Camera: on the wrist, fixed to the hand. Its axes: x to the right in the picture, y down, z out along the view.
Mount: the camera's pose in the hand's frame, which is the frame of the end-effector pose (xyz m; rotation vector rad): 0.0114 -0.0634 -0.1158 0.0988 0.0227 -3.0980
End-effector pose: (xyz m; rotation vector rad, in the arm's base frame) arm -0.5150 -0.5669 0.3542 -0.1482 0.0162 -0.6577
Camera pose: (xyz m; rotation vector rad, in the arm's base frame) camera -0.5517 -0.6387 0.2490 -0.0610 0.2013 2.5227
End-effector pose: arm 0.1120 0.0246 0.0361 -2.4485 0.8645 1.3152
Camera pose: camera 0.2336 0.0179 0.0883 -0.7626 -1.9891 -0.2963
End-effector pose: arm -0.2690 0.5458 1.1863 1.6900 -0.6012 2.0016
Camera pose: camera -0.3247 0.6660 1.1823 0.5155 1.4023 -0.4394
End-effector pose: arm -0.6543 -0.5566 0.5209 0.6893 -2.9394 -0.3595
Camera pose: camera -0.6200 -0.6406 0.6175 -2.8451 -0.5930 0.0602
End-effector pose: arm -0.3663 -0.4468 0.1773 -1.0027 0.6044 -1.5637
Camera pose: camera -0.4983 -0.4582 0.1735 0.5531 0.9963 1.3335
